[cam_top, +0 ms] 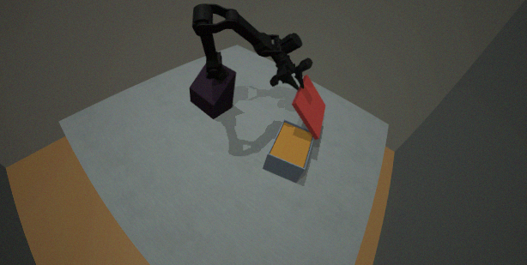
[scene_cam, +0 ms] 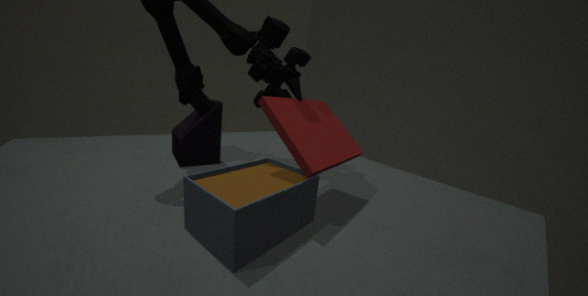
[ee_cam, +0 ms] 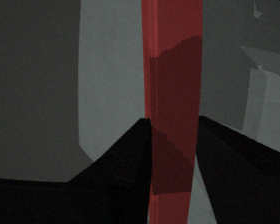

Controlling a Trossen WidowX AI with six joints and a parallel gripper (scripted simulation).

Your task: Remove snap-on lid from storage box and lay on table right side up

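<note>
Right now my gripper tip is 60 mm short of the red lid, 20 mm to the right of it and 50 mm above it. The rest, counted from my gripper tip: storage box 110 mm ahead, 140 mm to the right, 180 mm below.
</note>
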